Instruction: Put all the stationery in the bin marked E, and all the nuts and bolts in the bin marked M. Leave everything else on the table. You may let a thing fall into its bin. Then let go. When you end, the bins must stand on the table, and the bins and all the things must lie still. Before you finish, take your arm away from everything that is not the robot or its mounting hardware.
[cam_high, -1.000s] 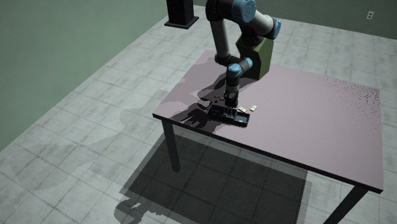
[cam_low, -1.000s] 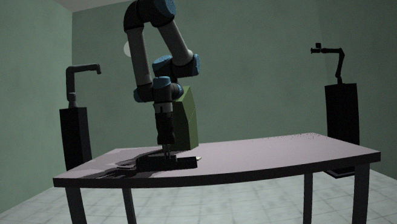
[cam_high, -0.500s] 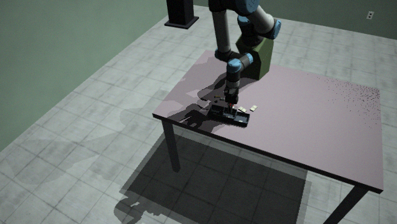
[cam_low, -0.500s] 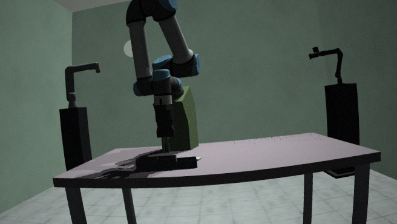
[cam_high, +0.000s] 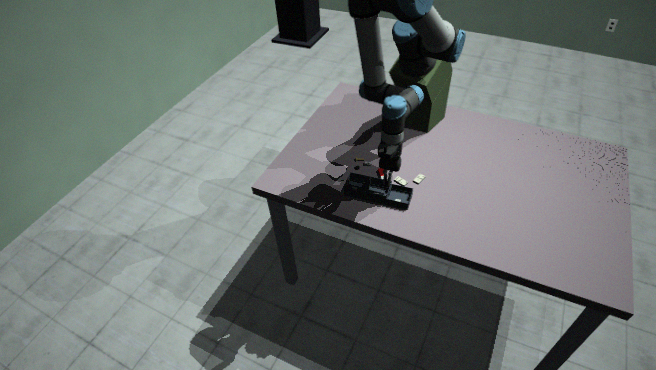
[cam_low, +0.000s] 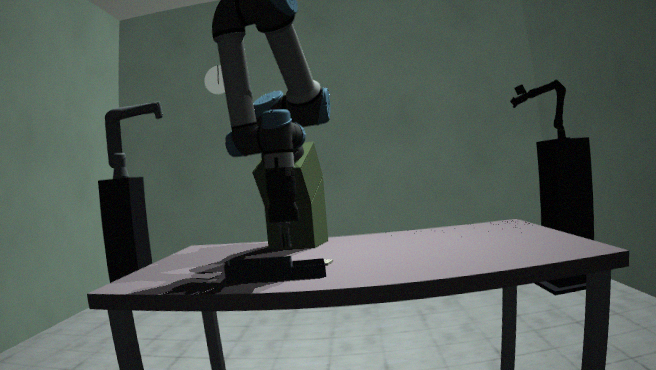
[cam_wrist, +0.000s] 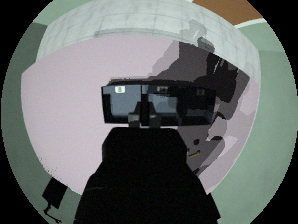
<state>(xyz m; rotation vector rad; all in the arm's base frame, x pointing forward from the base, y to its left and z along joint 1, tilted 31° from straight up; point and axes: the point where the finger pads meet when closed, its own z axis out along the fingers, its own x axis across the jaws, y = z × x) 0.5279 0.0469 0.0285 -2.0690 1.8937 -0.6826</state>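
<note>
Now: hand 10 cm past the red item, 9 cm above it and 5 cm to the left of it. The rest, counted from my hand: yellow thing 18 cm to the right, 16 cm behind, 9 cm below; then small grey object 15 cm behind, 13 cm to the right, 9 cm below.
</note>
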